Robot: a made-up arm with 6 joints. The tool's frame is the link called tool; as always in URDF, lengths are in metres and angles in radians.
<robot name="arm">
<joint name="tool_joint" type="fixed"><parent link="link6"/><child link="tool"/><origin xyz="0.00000 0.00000 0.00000" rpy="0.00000 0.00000 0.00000"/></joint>
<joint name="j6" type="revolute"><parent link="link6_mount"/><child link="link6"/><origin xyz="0.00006 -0.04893 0.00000" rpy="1.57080 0.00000 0.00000"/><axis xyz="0 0 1"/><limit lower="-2.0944" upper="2.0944" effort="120" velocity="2.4"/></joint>
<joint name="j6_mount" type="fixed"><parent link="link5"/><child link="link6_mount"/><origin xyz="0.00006 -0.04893 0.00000" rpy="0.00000 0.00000 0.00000"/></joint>
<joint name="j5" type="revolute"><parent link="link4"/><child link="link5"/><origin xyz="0.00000 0.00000 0.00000" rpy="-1.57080 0.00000 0.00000"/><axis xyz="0 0 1"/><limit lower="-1.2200" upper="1.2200" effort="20" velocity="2.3"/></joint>
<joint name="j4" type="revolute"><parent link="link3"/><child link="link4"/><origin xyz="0.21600 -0.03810 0.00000" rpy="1.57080 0.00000 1.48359"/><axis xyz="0 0 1"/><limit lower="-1.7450" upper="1.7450" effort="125" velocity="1.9"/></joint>
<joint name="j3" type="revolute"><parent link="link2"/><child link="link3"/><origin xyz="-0.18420 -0.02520 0.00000" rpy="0.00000 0.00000 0.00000"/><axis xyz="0 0 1"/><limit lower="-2.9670" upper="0.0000" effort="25" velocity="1.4"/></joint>
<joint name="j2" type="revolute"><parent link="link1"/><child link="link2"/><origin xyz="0.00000 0.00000 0.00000" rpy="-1.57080 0.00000 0.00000"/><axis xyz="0 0 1"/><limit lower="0.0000" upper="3.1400" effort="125" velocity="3"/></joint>
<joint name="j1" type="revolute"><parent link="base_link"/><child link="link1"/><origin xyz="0.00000 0.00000 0.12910" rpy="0.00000 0.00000 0.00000"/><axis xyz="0 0 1"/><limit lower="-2.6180" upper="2.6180" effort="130" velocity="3.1"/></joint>
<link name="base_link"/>
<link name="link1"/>
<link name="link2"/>
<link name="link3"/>
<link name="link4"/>
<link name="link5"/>
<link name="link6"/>
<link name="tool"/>
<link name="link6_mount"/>
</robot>
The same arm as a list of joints. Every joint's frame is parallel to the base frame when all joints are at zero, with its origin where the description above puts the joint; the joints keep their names.
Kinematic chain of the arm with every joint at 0, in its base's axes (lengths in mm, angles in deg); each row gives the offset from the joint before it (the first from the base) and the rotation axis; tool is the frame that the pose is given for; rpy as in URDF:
j1: xyz 0 0 129.1 axis +z
j2: xyz 0 0 0 axis +y
j3: xyz -184.2 0 25.2 axis +y
j4: xyz 216 0 38.1 axis 0.9962 0 0.0871
j5: xyz 0 0 0 axis +y
j6: xyz 97.5 0 8.4 axis 0.9962 0 0.0871
tool: xyz 0 0 0 rpy 0 85 0
Joint limits (deg, base to tool): -150..150 0..179.91 -170..0 -99.98..99.98 -69.9..69.9 -120..120

